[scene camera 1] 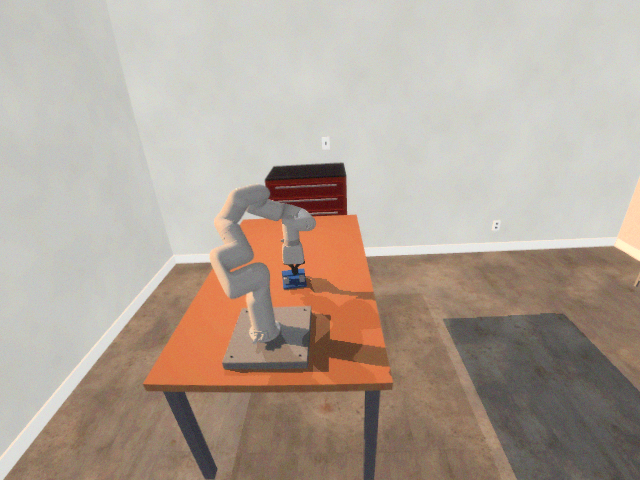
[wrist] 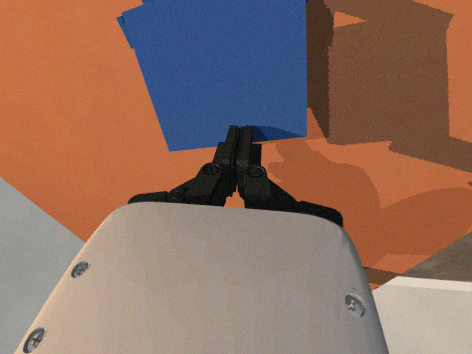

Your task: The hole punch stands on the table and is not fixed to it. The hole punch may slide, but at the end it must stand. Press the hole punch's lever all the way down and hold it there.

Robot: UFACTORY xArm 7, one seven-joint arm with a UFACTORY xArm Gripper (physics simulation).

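Places are measured from the arm's base along level axes (x left, y down, z back), in millimetres.
Pixels of known places: gripper, between the fingertips: (scene camera 1: 295, 274) (wrist: 241, 142); arm's base, origin of its link: (scene camera 1: 265, 331).
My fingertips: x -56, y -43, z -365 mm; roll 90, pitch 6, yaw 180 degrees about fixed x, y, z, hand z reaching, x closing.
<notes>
Ahead of a thing's pixels: the offset from my fingertips to its top centre. "pt": to the spot under its first point. Level surfaces: height alone.
The blue hole punch @(pt dx +21, dy +67, dz -52 mm) (scene camera 1: 294, 279) stands upright on the orange table, in front of the arm's base. Its lever @(dx +20, dy +0, dz -40 mm) (wrist: 225, 75) shows in the wrist view as a broad blue plate at the top centre. My gripper (scene camera 1: 294, 271) (wrist: 241, 142) is shut with nothing between its fingers and points down. In the wrist view its fingertips overlap the near edge of the lever plate, a little right of that edge's middle, with a small shadow beside them on the plate. Whether the tips touch the plate, and how far down the lever is, I cannot tell.
The arm's grey base plate (scene camera 1: 268, 356) sits at the near end of the orange table @(dy +79 mm) (scene camera 1: 201, 341). A red drawer cabinet (scene camera 1: 307, 191) stands beyond the table's far end. Shadows of the arm and punch fall to the right. A dark mat (scene camera 1: 537, 382) lies on the floor at right.
</notes>
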